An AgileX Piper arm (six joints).
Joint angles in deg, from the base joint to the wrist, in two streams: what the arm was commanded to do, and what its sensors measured. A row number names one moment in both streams.
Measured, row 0:
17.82 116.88 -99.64 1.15 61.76 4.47
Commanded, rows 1 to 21:
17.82 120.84 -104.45 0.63 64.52 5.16
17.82 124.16 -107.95 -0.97 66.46 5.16
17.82 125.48 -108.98 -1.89 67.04 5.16
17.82 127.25 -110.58 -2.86 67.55 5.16
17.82 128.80 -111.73 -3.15 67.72 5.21
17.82 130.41 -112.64 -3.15 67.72 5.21
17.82 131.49 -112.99 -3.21 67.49 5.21
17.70 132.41 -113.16 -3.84 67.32 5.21
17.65 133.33 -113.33 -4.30 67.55 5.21
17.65 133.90 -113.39 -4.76 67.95 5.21
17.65 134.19 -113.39 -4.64 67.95 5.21
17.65 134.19 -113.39 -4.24 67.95 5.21
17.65 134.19 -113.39 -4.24 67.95 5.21
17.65 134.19 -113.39 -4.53 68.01 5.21
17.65 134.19 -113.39 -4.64 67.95 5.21
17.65 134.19 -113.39 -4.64 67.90 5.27
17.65 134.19 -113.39 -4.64 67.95 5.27
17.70 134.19 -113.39 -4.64 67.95 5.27
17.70 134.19 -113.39 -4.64 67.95 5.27
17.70 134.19 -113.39 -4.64 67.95 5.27
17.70 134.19 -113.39 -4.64 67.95 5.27
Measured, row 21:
17.82 134.07 -113.27 -4.35 67.61 4.87
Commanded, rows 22 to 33:
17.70 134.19 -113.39 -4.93 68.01 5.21
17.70 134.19 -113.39 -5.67 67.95 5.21
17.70 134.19 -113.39 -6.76 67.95 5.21
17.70 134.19 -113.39 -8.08 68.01 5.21
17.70 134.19 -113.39 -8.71 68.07 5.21
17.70 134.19 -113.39 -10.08 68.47 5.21
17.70 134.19 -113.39 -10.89 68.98 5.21
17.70 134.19 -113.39 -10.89 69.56 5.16
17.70 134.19 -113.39 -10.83 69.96 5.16
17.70 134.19 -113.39 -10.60 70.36 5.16
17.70 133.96 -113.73 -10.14 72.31 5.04
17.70 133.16 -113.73 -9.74 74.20 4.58
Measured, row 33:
17.82 134.07 -113.45 -10.31 69.33 4.87
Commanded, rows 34 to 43:
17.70 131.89 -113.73 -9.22 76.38 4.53
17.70 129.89 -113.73 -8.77 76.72 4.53
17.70 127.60 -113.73 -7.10 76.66 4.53
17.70 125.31 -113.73 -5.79 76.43 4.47
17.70 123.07 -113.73 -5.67 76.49 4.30
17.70 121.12 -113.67 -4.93 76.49 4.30
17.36 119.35 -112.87 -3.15 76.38 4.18
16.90 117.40 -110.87 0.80 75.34 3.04
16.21 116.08 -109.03 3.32 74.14 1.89
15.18 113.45 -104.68 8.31 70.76 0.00
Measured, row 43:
16.50 116.65 -109.55 2.01 69.33 2.98
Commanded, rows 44 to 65:
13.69 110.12 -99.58 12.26 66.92 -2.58
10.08 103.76 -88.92 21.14 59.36 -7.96
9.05 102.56 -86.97 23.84 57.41 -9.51
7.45 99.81 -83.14 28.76 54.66 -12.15
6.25 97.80 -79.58 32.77 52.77 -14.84
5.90 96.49 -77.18 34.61 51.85 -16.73
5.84 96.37 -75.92 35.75 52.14 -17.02
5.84 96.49 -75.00 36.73 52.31 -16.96
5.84 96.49 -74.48 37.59 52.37 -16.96
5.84 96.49 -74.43 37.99 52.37 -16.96
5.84 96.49 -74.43 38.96 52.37 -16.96
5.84 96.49 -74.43 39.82 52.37 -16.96
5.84 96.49 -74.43 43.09 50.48 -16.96
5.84 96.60 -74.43 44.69 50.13 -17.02
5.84 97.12 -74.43 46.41 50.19 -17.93
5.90 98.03 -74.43 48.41 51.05 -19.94
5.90 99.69 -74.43 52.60 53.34 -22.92
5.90 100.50 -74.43 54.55 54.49 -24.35
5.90 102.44 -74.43 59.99 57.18 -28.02
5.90 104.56 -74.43 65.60 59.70 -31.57
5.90 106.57 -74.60 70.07 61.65 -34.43
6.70 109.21 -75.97 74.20 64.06 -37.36
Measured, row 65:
6.30 106.97 -74.83 69.27 61.19 -33.52
